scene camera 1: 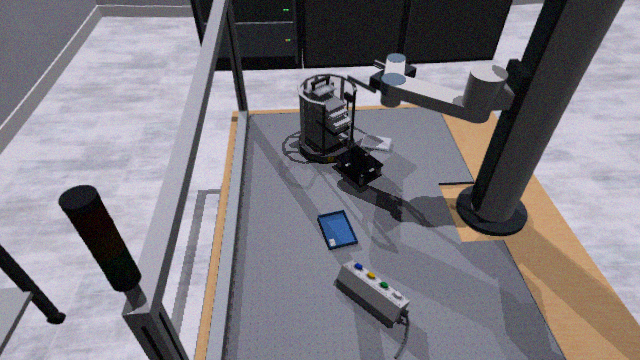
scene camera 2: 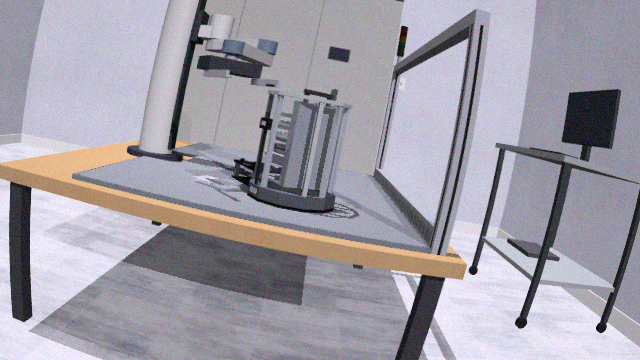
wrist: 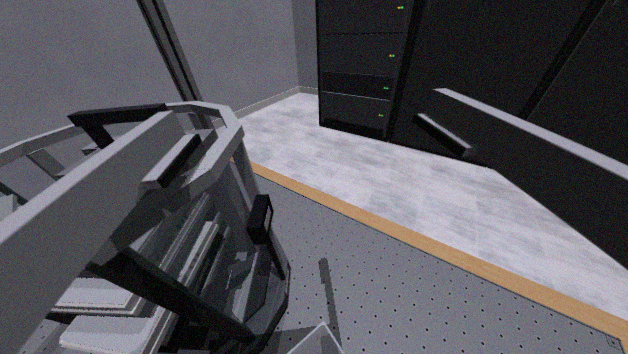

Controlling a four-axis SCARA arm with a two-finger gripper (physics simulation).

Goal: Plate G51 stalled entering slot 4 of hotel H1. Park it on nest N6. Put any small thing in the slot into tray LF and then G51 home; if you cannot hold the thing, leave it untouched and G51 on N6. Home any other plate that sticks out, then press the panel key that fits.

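Frame: origin at the arm's base, x back, y left, z down, level; metres.
Seen in the pictures: gripper, fingertip midpoint: (scene camera 1: 361, 69) (scene camera 2: 254, 78) (wrist: 309, 113); arm's base, origin of the base link: (scene camera 1: 489, 210) (scene camera 2: 154, 155).
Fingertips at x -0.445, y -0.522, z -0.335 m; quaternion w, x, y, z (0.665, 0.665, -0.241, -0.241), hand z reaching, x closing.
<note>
Pixels of each thing's top centre, then the offset from my fingertips to it. "pt": a spot on its surface instead.
- round hotel, middle of its top: (wrist: 72, 129) (scene camera 2: 310, 91) (scene camera 1: 327, 83) dx -0.151, dy +0.094, dz +0.002 m
- blue tray, middle of its top: (scene camera 1: 337, 227) dx -0.153, dy +0.594, dz +0.304 m
- key panel, middle of its top: (scene camera 1: 373, 281) dx -0.070, dy +0.870, dz +0.238 m
- flat white piece, middle of its top: (scene camera 2: 215, 180) (scene camera 1: 376, 141) dx +0.074, dy +0.099, dz +0.307 m
- handle, surface spot: (wrist: 120, 113) (scene camera 2: 315, 92) pt dx -0.166, dy +0.060, dz +0.005 m
The round hotel (scene camera 1: 312, 122) (scene camera 2: 300, 150) (wrist: 234, 120) stands at the table's far end in scene camera 1. Several pale plates (scene camera 1: 341, 122) (wrist: 95, 295) are stacked in its open side, and some stick out; their labels and the slot numbers cannot be read. My gripper (scene camera 1: 362, 70) (wrist: 309, 113) is open and empty beside the hotel's top; in the wrist view its left finger overlaps the top ring. A black stand with corner posts (scene camera 1: 357, 162) (scene camera 2: 244, 169) is beside the hotel. A blue tray (scene camera 1: 340, 230) and a key panel (scene camera 1: 370, 296) with blue, yellow, green and white keys lie nearer. No small thing in a slot can be made out.
A flat white piece (scene camera 1: 384, 143) (scene camera 2: 212, 179) lies by the hotel. The arm's thick column (scene camera 1: 525, 125) (scene camera 2: 165, 85) stands on the table's side. A metal frame (scene camera 1: 192, 130) (scene camera 2: 457, 135) runs along the opposite edge, with a signal tower (scene camera 1: 100, 237). A black carrying handle (scene camera 2: 320, 94) (wrist: 120, 113) tops the hotel.
</note>
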